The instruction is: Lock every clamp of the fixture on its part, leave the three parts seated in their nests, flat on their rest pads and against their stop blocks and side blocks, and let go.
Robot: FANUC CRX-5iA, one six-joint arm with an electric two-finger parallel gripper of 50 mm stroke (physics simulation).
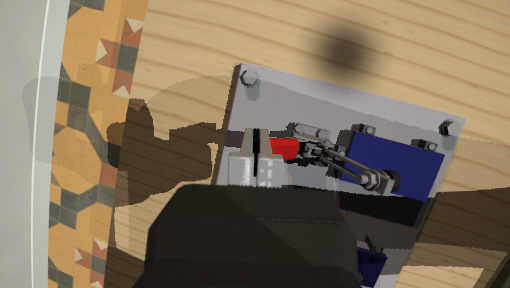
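My gripper is shut and empty. Its fingertips are just left of the red handle of a toggle clamp; whether they touch it I cannot tell. The handle lies low to the left of the clamp body. The clamp's arm reaches right, and its spindle tip is over the large blue part. This part lies by two dark blocks on its upper side. A second blue part shows partly at the lower edge, mostly hidden behind the gripper body. The third part does not show.
The grey fixture plate lies tilted on the wooden table, with bolts at two corners. A small dark block stands near the second part. Patterned floor tiles show beyond the table's left edge.
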